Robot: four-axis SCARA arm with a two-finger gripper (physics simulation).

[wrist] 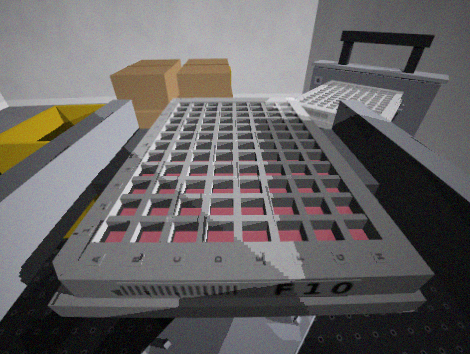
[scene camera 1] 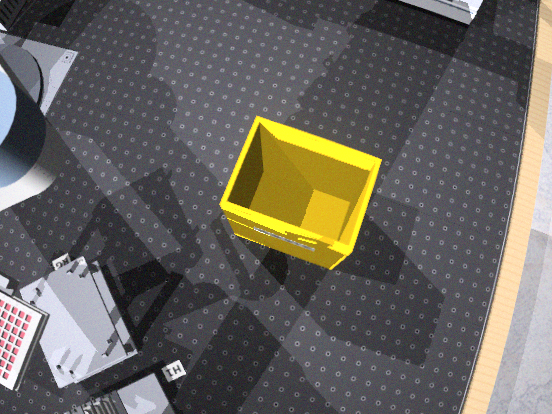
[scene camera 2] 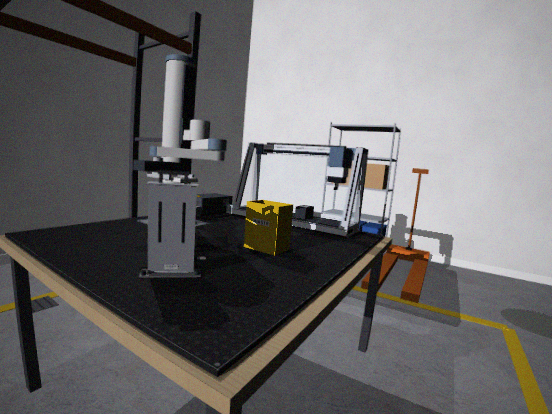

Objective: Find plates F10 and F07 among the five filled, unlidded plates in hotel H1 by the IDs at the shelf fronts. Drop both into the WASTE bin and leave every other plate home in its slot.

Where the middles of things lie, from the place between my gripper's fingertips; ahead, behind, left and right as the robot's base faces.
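Plate F01 [wrist: 321, 103]: my hand is 30 mm above it, 130 mm to the left of it and 110 mm short of it.
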